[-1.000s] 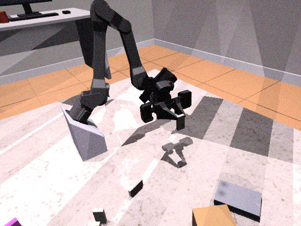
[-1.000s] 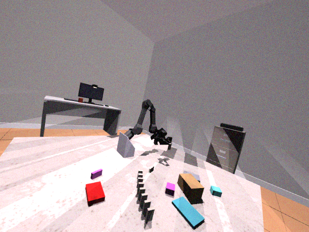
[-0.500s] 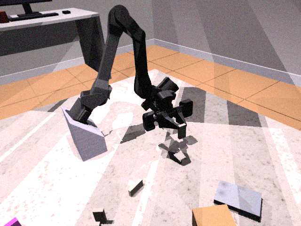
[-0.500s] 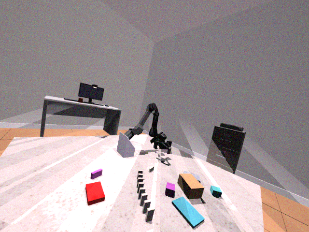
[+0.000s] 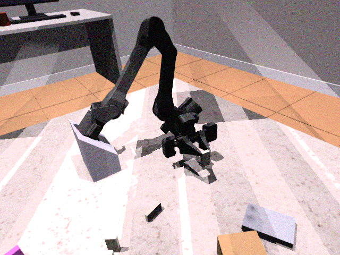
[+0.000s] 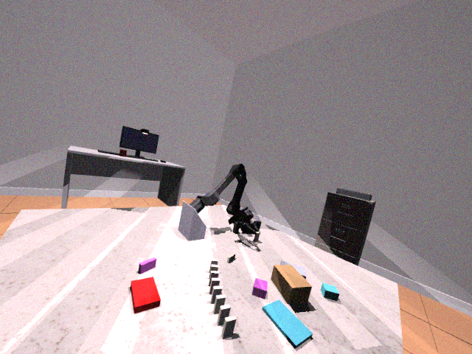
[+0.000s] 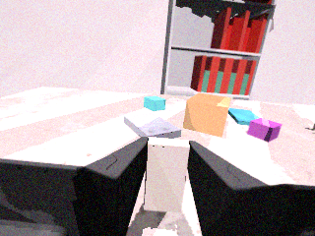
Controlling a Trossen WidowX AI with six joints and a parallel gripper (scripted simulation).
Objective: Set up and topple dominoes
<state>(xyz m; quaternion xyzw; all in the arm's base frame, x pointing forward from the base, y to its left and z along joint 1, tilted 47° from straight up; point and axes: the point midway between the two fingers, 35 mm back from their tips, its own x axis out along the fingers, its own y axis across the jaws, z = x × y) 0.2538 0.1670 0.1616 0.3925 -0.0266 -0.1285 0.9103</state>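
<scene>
My gripper tip is 21 cm short of the grey slab, 7 cm above it and 2 cm to the left of it. From my gripper tip the other things lie so: teal cube 37 cm ahead, 7 cm below, 5 cm to the right; then purple cube 26 cm to the right, 19 cm ahead, 7 cm below; then tan box 25 cm ahead, 16 cm to the right, 5 cm below.
</scene>
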